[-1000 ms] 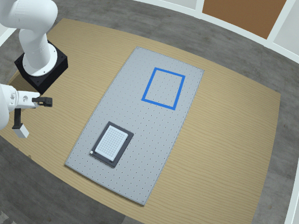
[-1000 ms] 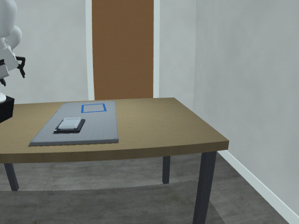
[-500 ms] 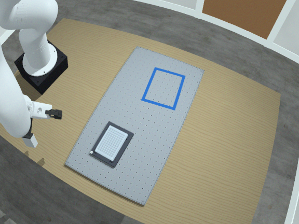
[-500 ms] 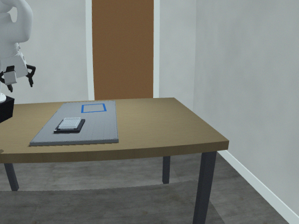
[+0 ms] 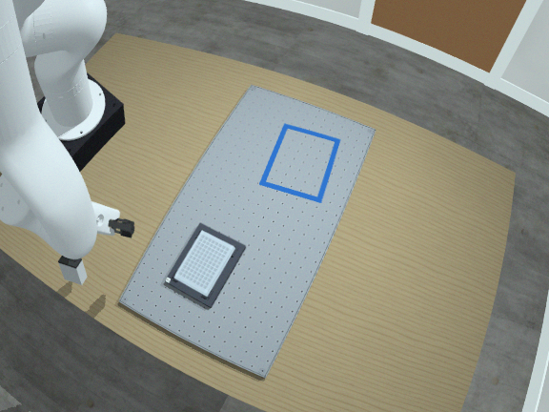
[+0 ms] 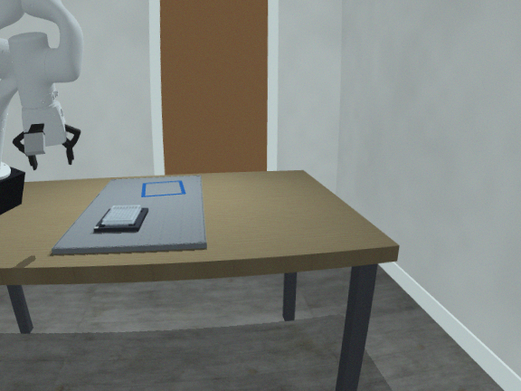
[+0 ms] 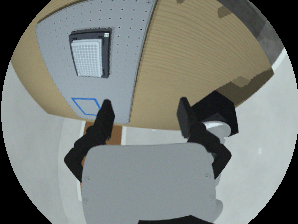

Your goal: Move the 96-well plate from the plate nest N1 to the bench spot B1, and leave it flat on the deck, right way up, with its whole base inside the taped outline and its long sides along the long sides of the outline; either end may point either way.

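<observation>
Now: the 96-well plate 17 cm ahead of my hand, 2 cm to the left of it and 17 cm below it. Round my hand: plate nest N1 (17 cm ahead, 2 cm to the left, 18 cm below).
</observation>
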